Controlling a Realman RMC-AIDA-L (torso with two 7-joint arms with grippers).
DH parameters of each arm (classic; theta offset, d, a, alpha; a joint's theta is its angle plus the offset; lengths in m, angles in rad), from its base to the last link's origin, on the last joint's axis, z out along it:
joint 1: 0 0.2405 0 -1.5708
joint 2: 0 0 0 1.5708
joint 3: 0 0.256 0 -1.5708
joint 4: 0 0 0 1.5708
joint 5: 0 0.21 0 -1.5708
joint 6: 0 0 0 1.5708
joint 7: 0 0.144 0 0
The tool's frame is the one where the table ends.
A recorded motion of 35 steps. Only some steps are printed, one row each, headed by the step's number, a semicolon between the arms.
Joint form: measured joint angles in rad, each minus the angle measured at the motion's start. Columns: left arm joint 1, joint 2, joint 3, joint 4, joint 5, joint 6, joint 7; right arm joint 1, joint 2, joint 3, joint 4, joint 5, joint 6, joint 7.
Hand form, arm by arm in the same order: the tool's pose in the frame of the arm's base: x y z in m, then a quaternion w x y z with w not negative. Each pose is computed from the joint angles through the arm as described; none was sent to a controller.
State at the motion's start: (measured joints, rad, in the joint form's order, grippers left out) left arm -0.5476 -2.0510 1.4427 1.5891 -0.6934 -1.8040 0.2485; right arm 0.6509 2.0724 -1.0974 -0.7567 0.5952 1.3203 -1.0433
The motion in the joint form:
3: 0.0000 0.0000 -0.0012 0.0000 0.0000 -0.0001 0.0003; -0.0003 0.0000 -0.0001 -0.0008 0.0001 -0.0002 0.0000
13: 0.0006 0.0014 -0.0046 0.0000 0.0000 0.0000 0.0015; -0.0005 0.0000 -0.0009 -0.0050 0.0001 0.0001 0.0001
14: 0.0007 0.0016 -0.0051 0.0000 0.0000 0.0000 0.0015; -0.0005 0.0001 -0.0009 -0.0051 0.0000 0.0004 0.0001
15: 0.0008 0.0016 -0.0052 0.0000 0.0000 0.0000 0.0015; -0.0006 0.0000 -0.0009 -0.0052 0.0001 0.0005 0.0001
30: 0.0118 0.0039 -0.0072 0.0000 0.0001 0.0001 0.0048; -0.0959 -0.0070 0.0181 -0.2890 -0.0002 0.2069 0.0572
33: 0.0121 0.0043 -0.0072 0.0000 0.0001 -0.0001 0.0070; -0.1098 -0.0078 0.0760 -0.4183 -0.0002 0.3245 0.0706
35: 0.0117 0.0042 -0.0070 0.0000 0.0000 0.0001 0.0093; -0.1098 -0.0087 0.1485 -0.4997 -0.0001 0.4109 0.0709
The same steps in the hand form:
3: -0.1488 0.3118 0.0156 0.12006 -0.88439 -0.42134 0.16100; 0.2793 0.3524 -0.0337 0.10594 -0.91874 0.35514 -0.13629
13: -0.1494 0.3122 0.0166 0.12120 -0.88402 -0.42205 0.16031; 0.2787 0.3530 -0.0332 0.10712 -0.91917 0.35372 -0.13616
14: -0.1495 0.3122 0.0168 0.12138 -0.88392 -0.42223 0.16020; 0.2787 0.3529 -0.0332 0.10698 -0.91919 0.35370 -0.13619
15: -0.1495 0.3122 0.0168 0.12139 -0.88389 -0.42231 0.16017; 0.2787 0.3529 -0.0332 0.10699 -0.91918 0.35373 -0.13617
30: -0.1535 0.3111 0.0178 0.12165 -0.88181 -0.42626 0.16098; 0.2661 0.3419 0.0089 0.11288 -0.91928 0.35438 -0.12880
33: -0.1536 0.3110 0.0179 0.12155 -0.88216 -0.42543 0.16131; 0.2531 0.3385 0.0338 0.11747 -0.92151 0.35132 -0.11660
35: -0.1535 0.3111 0.0178 0.12134 -0.88279 -0.42417 0.16137; 0.2455 0.3358 0.0546 0.12441 -0.92176 0.35295 -0.10155

